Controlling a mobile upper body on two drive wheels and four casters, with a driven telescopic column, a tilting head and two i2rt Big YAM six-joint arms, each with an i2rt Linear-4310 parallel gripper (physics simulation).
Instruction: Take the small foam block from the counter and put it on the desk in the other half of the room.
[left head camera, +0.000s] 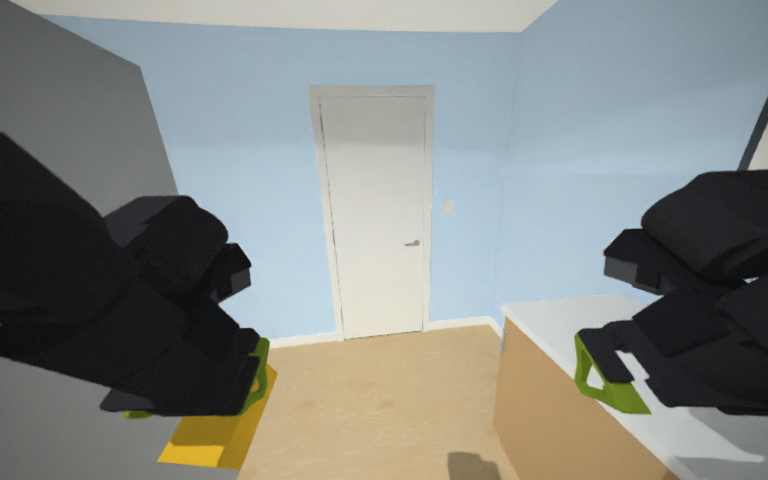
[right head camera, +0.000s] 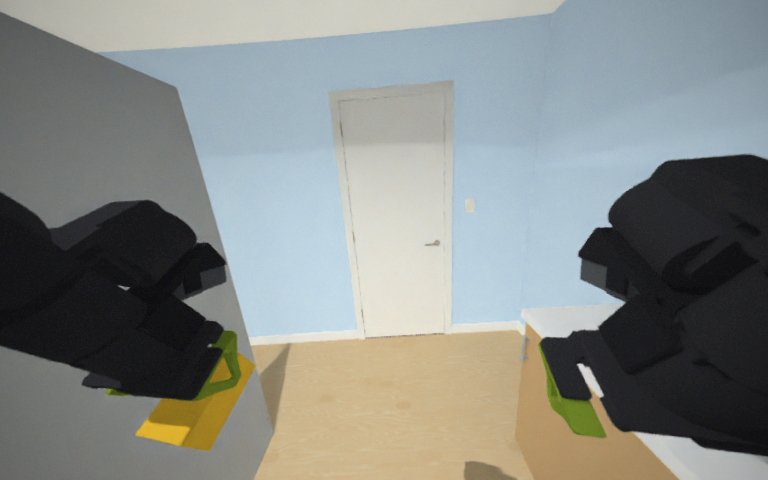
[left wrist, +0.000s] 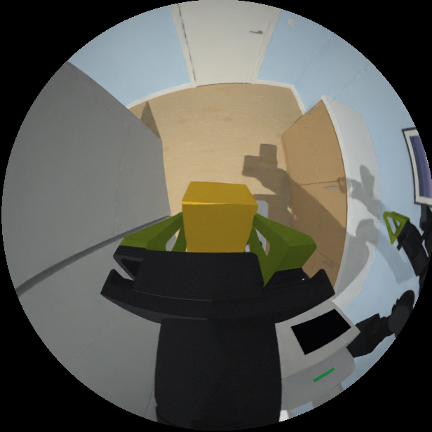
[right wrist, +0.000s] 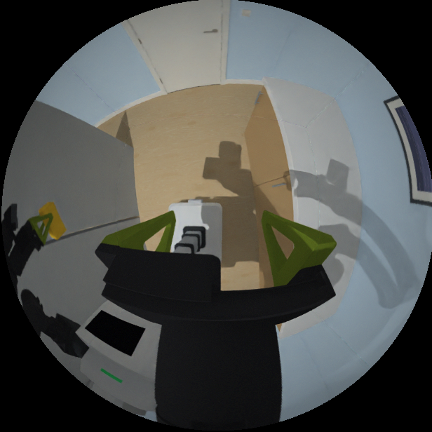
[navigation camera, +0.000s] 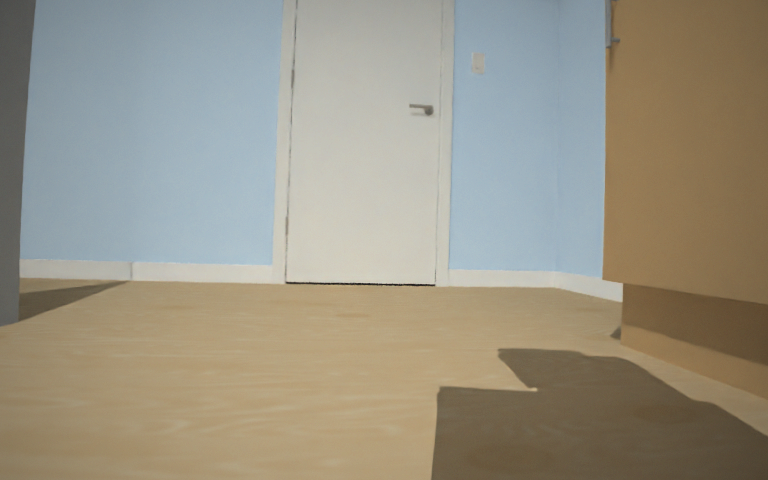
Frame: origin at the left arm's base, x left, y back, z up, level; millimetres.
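Seen in the pictures: left gripper, fingertip midpoint: (left head camera: 238, 391) (right head camera: 216, 379); right gripper, fingertip midpoint: (left head camera: 623, 387) (right head camera: 605, 406).
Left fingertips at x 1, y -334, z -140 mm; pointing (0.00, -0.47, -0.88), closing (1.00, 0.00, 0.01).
Note:
A point is followed by its place in that frame.
The yellow foam block (left head camera: 195, 447) {x 5, y -277, z -140 mm} (right head camera: 189, 416) {x -14, y -286, z -137 mm} (left wrist: 218, 225) (right wrist: 55, 222) is between the green fingers of my left gripper (left wrist: 217, 213), which is shut on it and holds it in the air, beside the grey partition. My right gripper (right wrist: 218, 215) is open with no object between its fingers. In the head views it hangs at the right, by the counter (left head camera: 555, 319) {x -851, y -961, z -500 mm} (right head camera: 566, 316) {x -835, y -1032, z -500 mm} (left wrist: 357, 132) (right wrist: 300, 105), which has a white top and wooden front. A desk cannot be made out in these views.
A tall grey partition (left head camera: 84, 113) {x 648, y -824, z 291 mm} (right head camera: 84, 141) {x 629, y -694, z 245 mm} (left wrist: 90, 150) (right wrist: 90, 160) (navigation camera: 11, 169) {x 679, y -1040, z -1041 mm} stands close at the left. A white door (left head camera: 373, 215) {x -40, y -1991, z -225 mm} (right head camera: 396, 226) {x -68, y -1995, z -321 mm} (navigation camera: 362, 169) {x -66, y -1995, z -819 mm} is in the blue wall ahead. Wooden floor (left head camera: 339, 407) {x 201, y -1295, z -1409 mm} (navigation camera: 226, 367) {x 54, y -881, z -1410 mm} runs between partition and counter.

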